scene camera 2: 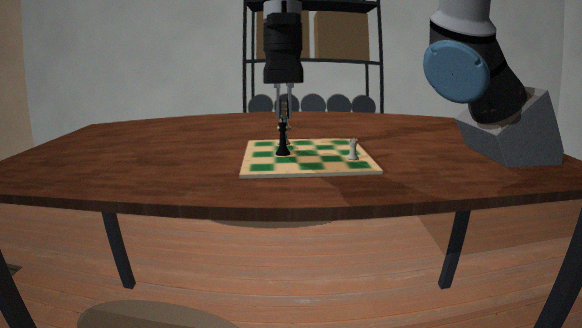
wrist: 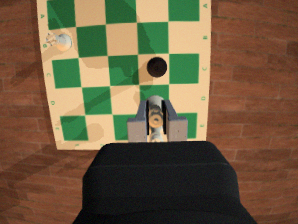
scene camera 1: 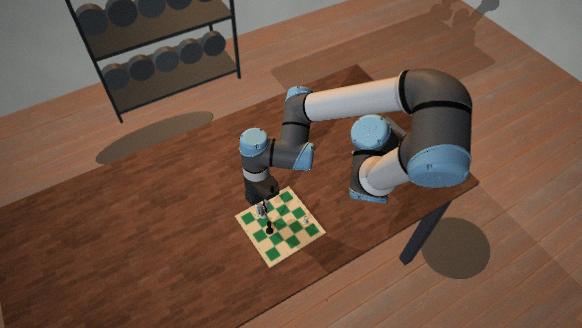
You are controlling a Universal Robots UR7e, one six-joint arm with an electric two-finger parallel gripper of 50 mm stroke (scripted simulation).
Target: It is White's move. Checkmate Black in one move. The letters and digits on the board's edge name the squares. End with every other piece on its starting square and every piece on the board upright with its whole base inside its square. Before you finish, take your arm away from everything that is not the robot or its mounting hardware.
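There's a green-and-cream chessboard that shows in scene camera 1, in scene camera 2 and in the wrist view (92,89). And on that chessboard, (scene camera 1: 286,211) and (scene camera 2: 329,148) are the same spot.
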